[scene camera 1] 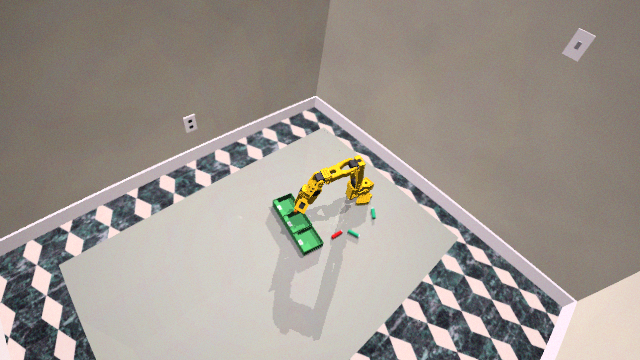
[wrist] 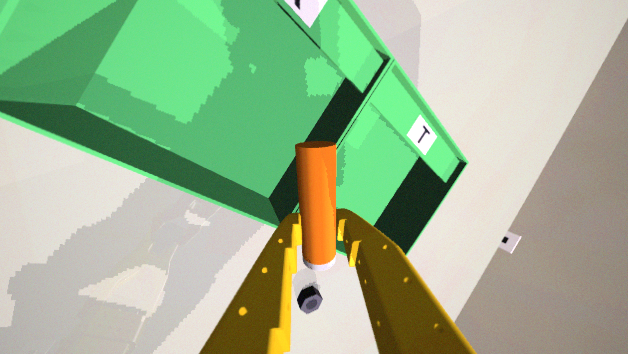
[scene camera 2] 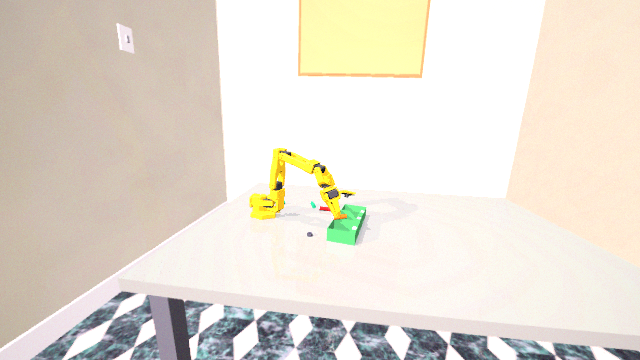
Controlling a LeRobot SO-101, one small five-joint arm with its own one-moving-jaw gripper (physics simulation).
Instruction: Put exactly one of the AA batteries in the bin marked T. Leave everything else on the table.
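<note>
An orange battery with a pale end is between the jaws of my gripper, which is shut on it. It points forward past the jaw tips, above the green tray, and in the wrist view it overlaps the divider between the middle bin and the bin marked T. The T bin is the end bin, right of the battery in the wrist view. A red battery and two green batteries lie on the table.
The tray's middle bin and other end bin adjoin in the same row, with raised walls and dividers. A dark hex nut lies on the table beside the T end of the tray.
</note>
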